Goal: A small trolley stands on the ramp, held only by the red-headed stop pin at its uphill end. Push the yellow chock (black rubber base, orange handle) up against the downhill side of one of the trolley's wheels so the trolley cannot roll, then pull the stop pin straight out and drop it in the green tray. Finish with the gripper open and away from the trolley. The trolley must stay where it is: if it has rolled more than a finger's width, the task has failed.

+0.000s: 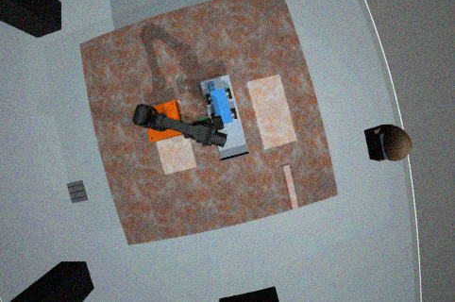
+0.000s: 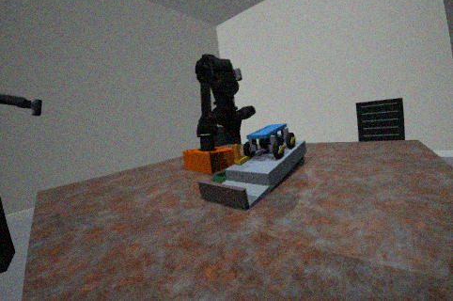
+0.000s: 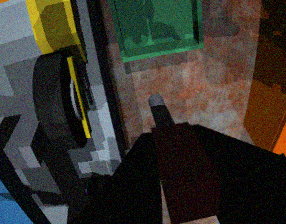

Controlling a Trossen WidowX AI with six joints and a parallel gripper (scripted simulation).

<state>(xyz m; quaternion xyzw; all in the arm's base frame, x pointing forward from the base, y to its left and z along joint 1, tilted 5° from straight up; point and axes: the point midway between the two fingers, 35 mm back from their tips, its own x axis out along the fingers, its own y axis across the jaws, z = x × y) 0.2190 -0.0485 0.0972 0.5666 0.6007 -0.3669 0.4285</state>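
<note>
Right now the green tray is 10 mm behind my gripper tip, 30 mm to the right of it and 150 mm below it. Round my gripper tip: yellow chock: 50 mm ahead, 40 mm to the right, 60 mm below; stop pin: right at my gripper tip; blue-topped trolley: 100 mm ahead, 60 mm to the left, 30 mm below.
</note>
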